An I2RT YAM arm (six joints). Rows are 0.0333 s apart.
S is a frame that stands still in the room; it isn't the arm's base.
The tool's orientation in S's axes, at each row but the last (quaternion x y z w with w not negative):
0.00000, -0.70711, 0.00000, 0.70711
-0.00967, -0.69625, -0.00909, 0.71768
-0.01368, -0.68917, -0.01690, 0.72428
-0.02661, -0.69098, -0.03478, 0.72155
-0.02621, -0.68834, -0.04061, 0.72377
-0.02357, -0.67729, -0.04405, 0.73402
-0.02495, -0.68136, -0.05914, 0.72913
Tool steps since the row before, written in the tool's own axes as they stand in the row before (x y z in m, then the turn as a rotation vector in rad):
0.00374, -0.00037, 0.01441, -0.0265, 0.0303, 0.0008
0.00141, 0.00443, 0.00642, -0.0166, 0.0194, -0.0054
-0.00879, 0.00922, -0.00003, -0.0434, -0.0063, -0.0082
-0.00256, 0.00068, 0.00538, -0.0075, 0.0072, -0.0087
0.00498, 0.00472, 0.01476, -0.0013, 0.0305, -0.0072
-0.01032, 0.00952, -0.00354, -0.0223, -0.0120, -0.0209
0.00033, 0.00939, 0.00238, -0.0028, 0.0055, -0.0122
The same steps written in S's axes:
-0.01441, -0.00037, 0.00374, -0.0008, 0.0303, -0.0265
-0.00625, 0.00460, 0.00160, 0.0054, 0.0192, -0.0168
-0.00001, 0.00926, -0.00875, 0.0058, -0.0064, -0.0438
-0.00540, 0.00118, -0.00232, 0.0090, 0.0065, -0.0078
-0.01398, 0.00597, 0.00581, 0.0100, 0.0297, -0.0011
0.00362, 0.00948, -0.01033, 0.0178, -0.0132, -0.0242
-0.00121, 0.00957, 0.00091, 0.0126, 0.0042, -0.0034

